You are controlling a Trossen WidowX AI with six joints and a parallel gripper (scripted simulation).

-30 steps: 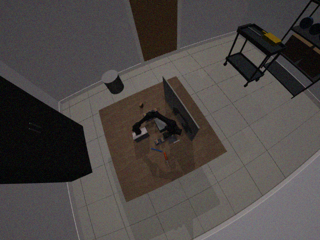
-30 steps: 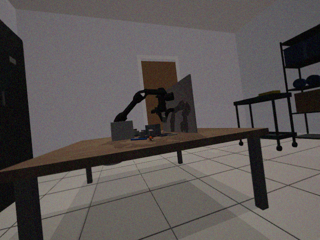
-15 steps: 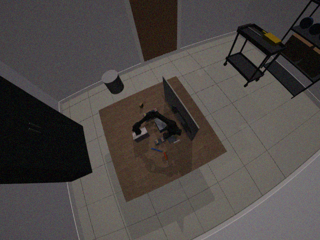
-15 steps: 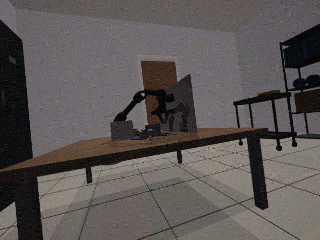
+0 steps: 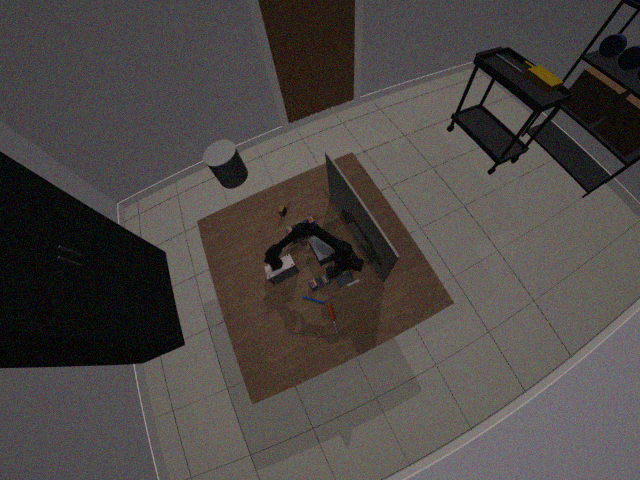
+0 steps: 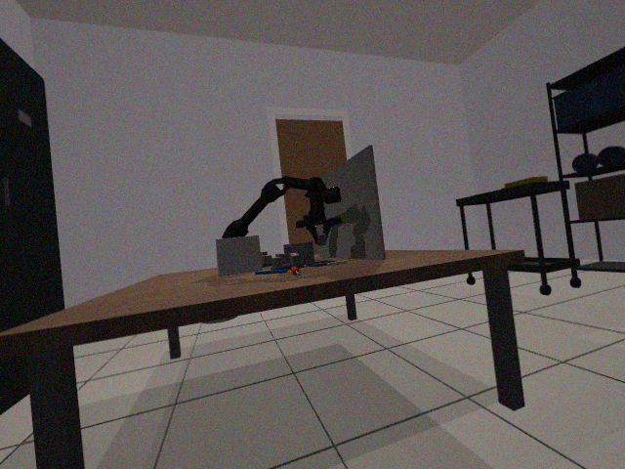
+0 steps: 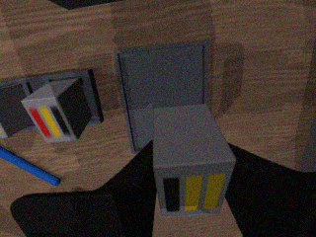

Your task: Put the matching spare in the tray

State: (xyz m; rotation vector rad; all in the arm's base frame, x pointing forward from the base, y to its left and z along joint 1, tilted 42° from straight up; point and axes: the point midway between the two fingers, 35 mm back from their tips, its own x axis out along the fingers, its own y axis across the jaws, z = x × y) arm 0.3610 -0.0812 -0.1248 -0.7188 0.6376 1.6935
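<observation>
My gripper tip is 9 cm above the grey tray and 1 cm past it. Round my gripper tip: grey spare block: 3 cm above; grey panel: 23 cm to the left, 16 cm ahead, 14 cm above; blue pen: 22 cm behind, 9 cm to the right, 8 cm below.
</observation>
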